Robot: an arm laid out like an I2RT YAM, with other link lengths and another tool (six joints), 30 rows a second.
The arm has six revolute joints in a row. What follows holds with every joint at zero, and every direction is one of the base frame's.
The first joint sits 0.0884 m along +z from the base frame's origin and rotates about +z.
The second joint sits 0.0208 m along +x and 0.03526 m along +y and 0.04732 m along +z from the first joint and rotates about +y.
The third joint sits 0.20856 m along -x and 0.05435 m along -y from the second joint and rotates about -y.
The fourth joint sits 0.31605 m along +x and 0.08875 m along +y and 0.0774 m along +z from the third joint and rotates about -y.
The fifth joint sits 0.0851 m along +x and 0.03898 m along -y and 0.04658 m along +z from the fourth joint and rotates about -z.
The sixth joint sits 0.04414 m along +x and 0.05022 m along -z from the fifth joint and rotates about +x.
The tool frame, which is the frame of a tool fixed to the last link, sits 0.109 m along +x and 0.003 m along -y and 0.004 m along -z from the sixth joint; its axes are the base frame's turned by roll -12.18, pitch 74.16 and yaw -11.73 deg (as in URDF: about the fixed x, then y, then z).
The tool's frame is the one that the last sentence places.
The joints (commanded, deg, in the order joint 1, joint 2, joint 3, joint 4, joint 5, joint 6), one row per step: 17.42 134.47 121.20 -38.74 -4.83 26.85; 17.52 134.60 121.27 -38.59 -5.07 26.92; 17.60 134.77 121.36 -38.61 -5.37 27.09; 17.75 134.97 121.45 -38.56 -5.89 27.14; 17.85 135.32 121.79 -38.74 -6.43 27.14; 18.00 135.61 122.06 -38.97 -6.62 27.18; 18.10 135.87 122.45 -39.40 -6.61 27.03; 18.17 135.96 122.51 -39.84 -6.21 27.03; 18.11 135.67 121.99 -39.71 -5.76 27.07; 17.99 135.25 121.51 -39.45 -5.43 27.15; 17.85 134.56 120.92 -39.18 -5.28 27.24; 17.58 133.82 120.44 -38.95 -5.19 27.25; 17.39 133.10 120.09 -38.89 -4.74 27.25; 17.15 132.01 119.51 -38.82 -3.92 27.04; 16.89 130.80 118.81 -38.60 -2.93 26.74; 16.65 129.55 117.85 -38.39 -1.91 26.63; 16.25 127.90 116.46 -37.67 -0.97 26.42
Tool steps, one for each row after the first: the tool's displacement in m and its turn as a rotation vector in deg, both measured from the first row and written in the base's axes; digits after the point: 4 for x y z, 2 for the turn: 0.0000 0.0018 -0.0004 0.25 -0.01 0.19; -0.0005 0.0034 -0.0015 0.54 0.20 0.32; -0.0013 0.0064 -0.0027 0.94 0.40 0.75; -0.0020 0.0088 -0.0040 1.29 0.71 1.18; -0.0029 0.0108 -0.0054 1.37 1.01 1.42; -0.0037 0.0117 -0.0061 1.19 1.25 1.62; -0.0049 0.0110 -0.0077 0.75 1.60 1.44; -0.0052 0.0089 -0.0086 0.40 1.60 1.08; -0.0048 0.0068 -0.0074 0.26 1.35 0.70; -0.0046 0.0048 -0.0042 0.31 0.98 0.40; -0.0036 0.0017 0.0003 0.40 0.50 0.07; -0.0029 -0.0015 0.0052 0.19 -0.02 -0.40; -0.0022 -0.0063 0.0121 -0.37 -0.82 -0.98; -0.0012 -0.0118 0.0196 -1.06 -1.82 -1.63; -0.0013 -0.0174 0.0254 -1.74 -2.55 -2.43; -0.0006 -0.0244 0.0331 -2.27 -3.74 -3.29
